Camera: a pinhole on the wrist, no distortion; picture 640 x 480 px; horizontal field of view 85.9 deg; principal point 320.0 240.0 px. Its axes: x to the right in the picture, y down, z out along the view. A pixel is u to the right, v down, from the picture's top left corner.
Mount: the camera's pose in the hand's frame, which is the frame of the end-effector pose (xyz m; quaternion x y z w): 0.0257 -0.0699 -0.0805 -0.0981 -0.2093 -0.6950 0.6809
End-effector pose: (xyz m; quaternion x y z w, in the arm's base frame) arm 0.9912 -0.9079 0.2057 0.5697 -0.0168 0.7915 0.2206
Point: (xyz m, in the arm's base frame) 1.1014 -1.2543 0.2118
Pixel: 167.7 148.1
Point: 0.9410 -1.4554 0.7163
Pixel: 30.5 437.6
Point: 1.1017 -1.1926 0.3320
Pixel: 189.4 256.7
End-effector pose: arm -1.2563 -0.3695 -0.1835 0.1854 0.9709 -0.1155 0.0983
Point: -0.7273 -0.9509 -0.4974
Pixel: outside the picture
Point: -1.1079 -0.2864 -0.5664
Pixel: 282.0 260.6
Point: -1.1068 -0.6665 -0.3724
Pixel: 608.5 61.9
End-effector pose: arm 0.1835 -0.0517 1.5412 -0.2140 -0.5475 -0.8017 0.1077
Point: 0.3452 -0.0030 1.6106
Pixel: 221.3 105.8
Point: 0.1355 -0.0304 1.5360
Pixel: 326.5 351.4
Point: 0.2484 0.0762 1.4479
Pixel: 544.3 61.4
